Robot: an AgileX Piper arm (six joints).
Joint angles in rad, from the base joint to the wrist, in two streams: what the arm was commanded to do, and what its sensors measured. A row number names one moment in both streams.
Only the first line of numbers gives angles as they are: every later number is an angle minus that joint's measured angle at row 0.
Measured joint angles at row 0:
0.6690 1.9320 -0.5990 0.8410 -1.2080 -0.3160
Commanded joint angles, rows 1 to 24:
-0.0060 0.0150 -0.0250 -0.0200 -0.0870 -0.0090
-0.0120 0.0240 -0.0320 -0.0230 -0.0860 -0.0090
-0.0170 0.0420 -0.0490 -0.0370 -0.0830 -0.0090
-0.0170 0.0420 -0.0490 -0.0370 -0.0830 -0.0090
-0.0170 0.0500 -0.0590 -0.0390 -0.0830 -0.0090
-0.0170 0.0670 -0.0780 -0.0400 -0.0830 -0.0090
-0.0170 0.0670 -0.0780 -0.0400 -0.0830 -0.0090
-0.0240 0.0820 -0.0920 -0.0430 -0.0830 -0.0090
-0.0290 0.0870 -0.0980 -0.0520 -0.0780 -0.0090
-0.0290 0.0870 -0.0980 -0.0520 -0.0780 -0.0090
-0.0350 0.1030 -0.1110 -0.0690 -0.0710 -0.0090
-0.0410 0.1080 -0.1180 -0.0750 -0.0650 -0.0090
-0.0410 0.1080 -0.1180 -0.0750 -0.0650 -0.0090
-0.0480 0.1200 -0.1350 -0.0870 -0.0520 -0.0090
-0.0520 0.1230 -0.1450 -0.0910 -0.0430 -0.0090
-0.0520 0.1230 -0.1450 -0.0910 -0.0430 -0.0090
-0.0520 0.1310 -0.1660 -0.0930 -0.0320 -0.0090
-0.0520 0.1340 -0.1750 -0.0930 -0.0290 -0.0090
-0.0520 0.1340 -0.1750 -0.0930 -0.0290 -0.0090
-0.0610 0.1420 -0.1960 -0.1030 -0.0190 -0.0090
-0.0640 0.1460 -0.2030 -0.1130 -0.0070 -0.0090
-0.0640 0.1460 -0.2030 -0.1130 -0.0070 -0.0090
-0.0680 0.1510 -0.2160 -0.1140 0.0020 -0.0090
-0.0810 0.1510 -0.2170 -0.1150 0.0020 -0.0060
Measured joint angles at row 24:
-0.0640 0.1500 -0.2010 -0.1060 0.0050 -0.0010
